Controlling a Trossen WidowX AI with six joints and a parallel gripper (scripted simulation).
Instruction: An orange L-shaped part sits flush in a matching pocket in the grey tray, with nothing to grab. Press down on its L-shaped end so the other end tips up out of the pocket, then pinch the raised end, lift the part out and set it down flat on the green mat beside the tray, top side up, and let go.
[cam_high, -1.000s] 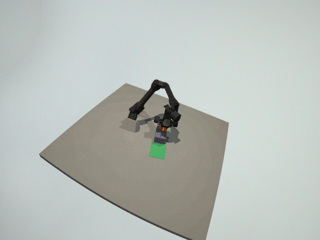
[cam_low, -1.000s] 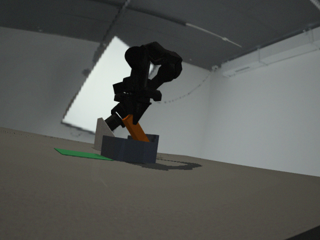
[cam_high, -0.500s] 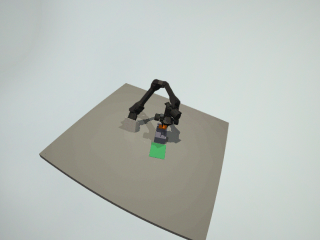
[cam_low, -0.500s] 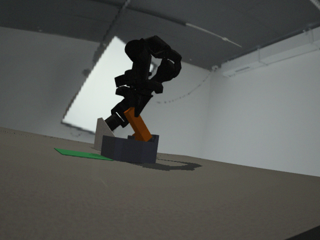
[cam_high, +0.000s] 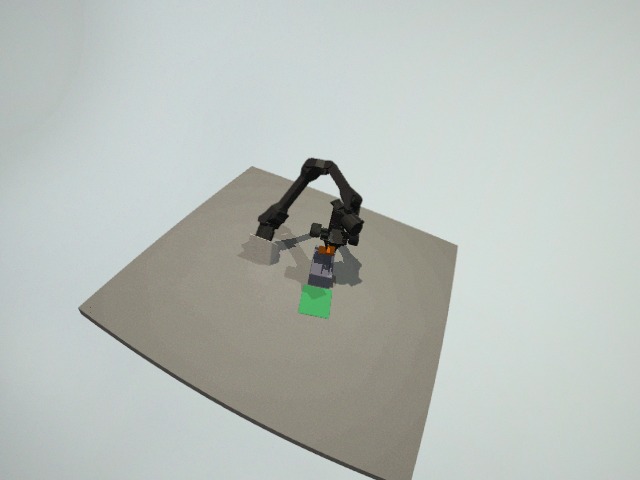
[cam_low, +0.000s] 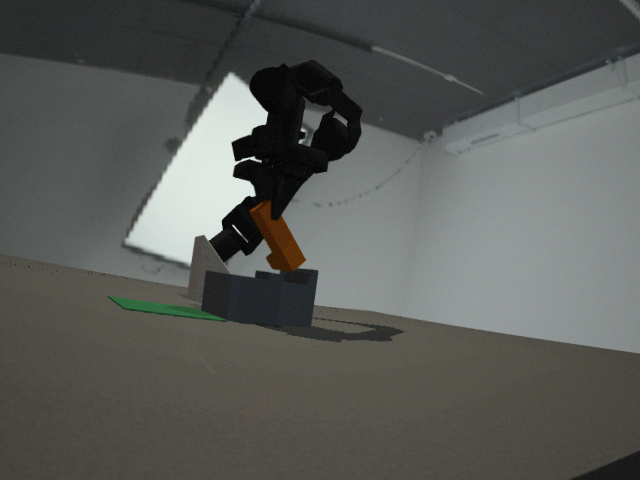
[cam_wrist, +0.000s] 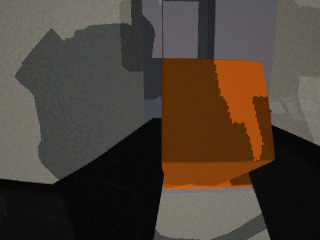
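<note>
My gripper tip is now 2 cm short of the green mat, 14 cm to the left of it and 17 cm above it. The rest, counted from my gripper tip: orange L-shaped part 2 cm behind, 3 cm to the left, 3 cm below.
</note>
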